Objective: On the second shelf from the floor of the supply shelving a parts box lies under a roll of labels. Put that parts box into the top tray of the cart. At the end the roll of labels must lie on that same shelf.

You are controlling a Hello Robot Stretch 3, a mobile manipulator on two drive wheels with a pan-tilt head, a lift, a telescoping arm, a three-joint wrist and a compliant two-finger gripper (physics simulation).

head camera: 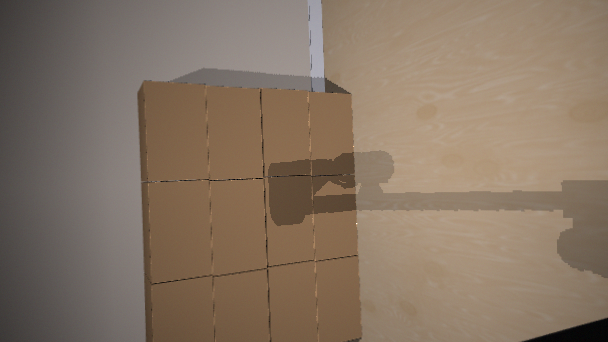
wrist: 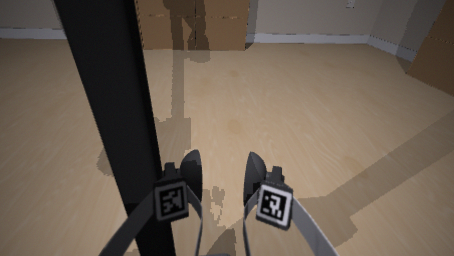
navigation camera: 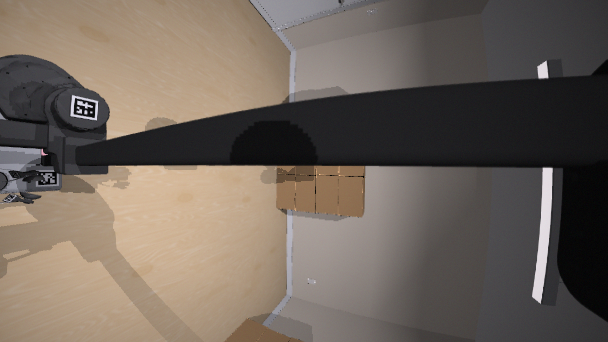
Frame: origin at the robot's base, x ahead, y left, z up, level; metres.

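Where they show: gripper, fingertip midpoint: [wrist: 223, 169] [navigation camera: 41, 187].
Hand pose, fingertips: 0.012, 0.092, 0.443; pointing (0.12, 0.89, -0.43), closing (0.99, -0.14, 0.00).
Observation:
After its pixels a point has its place, as x, y, z.
My gripper [wrist: 223, 169] @(0.012, 0.092, 0.443) is open in the wrist view, its two dark fingertips apart with wooden floor showing between them. Part of the arm and wrist shows at the left edge of the navigation view, where the fingers are small. The supply shelving, the parts box, the roll of labels and the cart do not show in these views.
A stack of brown cartons [head camera: 235, 220] @(-0.182, 2.040, 0.693) [navigation camera: 327, 195] @(0.248, 2.036, 0.685) [wrist: 220, 25] @(0.230, 2.037, 0.208) stands against the wall. Another stack [navigation camera: 255, 332] @(1.580, 1.303, 0.197) [wrist: 437, 57] @(1.579, 1.260, 0.173) stands near a room corner. The robot's black mast [navigation camera: 400, 125] @(-0.065, 0.116, 1.253) [wrist: 110, 100] @(-0.069, 0.116, 0.495) crosses the navigation and wrist views.

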